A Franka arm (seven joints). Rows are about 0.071 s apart.
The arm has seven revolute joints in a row. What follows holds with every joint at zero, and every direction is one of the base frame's. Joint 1 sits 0.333 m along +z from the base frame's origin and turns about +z. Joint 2 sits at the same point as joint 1 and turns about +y. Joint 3 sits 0.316 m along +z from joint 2 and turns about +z. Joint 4 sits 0.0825 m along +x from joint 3 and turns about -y. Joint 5 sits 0.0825 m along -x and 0.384 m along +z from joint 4 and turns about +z. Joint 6 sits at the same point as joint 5 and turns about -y. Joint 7 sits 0.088 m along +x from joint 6 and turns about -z. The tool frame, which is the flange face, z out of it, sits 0.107 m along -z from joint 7; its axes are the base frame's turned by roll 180, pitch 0 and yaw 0 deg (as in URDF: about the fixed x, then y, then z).
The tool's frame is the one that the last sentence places.
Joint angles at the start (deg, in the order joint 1, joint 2, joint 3, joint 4, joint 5, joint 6, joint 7): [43.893, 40.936, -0.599, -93.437, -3.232, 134.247, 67.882]
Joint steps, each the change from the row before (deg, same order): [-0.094, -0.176, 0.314, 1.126, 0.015, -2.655, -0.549]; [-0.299, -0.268, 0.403, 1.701, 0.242, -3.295, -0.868]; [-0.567, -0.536, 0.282, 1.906, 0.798, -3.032, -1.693]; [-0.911, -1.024, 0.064, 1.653, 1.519, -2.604, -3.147]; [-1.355, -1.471, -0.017, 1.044, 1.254, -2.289, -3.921]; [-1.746, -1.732, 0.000, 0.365, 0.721, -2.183, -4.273]
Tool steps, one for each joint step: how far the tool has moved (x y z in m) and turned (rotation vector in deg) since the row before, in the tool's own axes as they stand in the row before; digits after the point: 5 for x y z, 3 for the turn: [-0.00078, -0.00205, -0.00646, -1.178, -0.664, -0.630]; [0.00144, -0.00269, -0.01108, -1.065, -0.867, -0.647]; [0.00581, -0.00174, -0.01651, -0.225, -0.950, -0.788]; [0.01058, 0.00174, -0.02138, 0.644, -1.140, -1.390]; [0.01428, 0.00727, -0.02292, 0.768, -0.853, -1.904]; [0.01588, 0.01320, -0.02123, 0.369, -0.633, -2.215]
